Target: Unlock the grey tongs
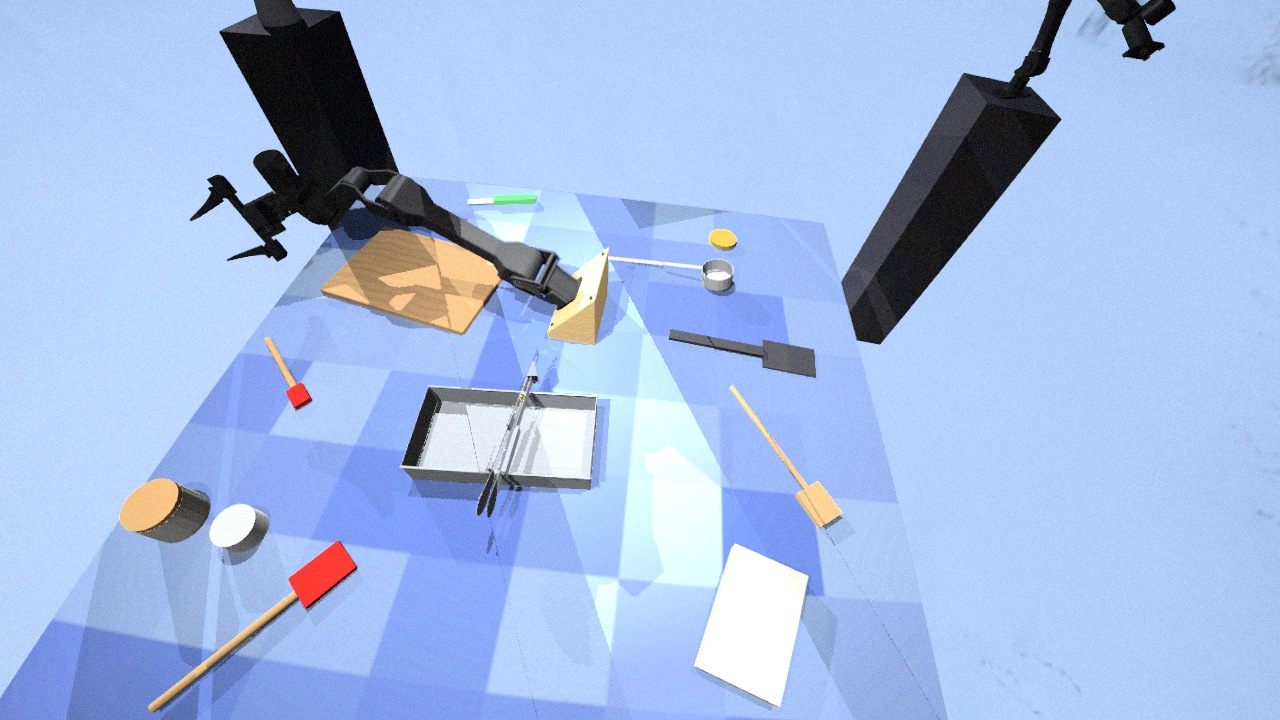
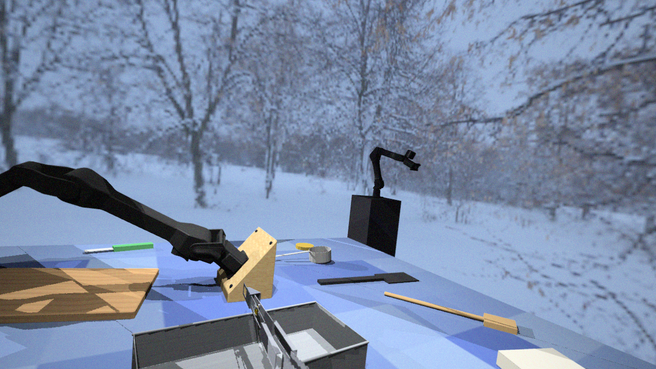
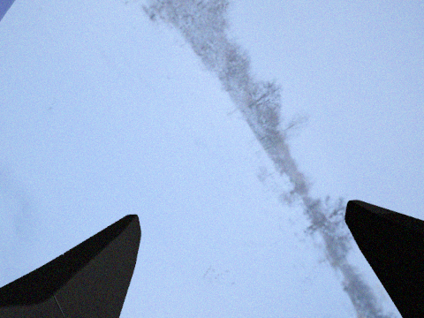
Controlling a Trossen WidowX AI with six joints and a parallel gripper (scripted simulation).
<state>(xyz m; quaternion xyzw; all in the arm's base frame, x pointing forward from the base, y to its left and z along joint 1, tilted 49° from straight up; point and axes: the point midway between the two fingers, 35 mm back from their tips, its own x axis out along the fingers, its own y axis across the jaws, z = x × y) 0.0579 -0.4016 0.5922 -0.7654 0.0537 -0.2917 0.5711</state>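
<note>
The roasting tin is 240 mm ahead of my gripper tip, 700 mm to the left of it and 110 mm below it. The rest, counted from my gripper tip: red spatula: 560 mm ahead, 460 mm to the left, 130 mm below; wooden board: 120 mm behind, 360 mm to the left, 130 mm below; yellow lock piece: 180 mm ahead, 710 mm to the left, 70 mm below.
</note>
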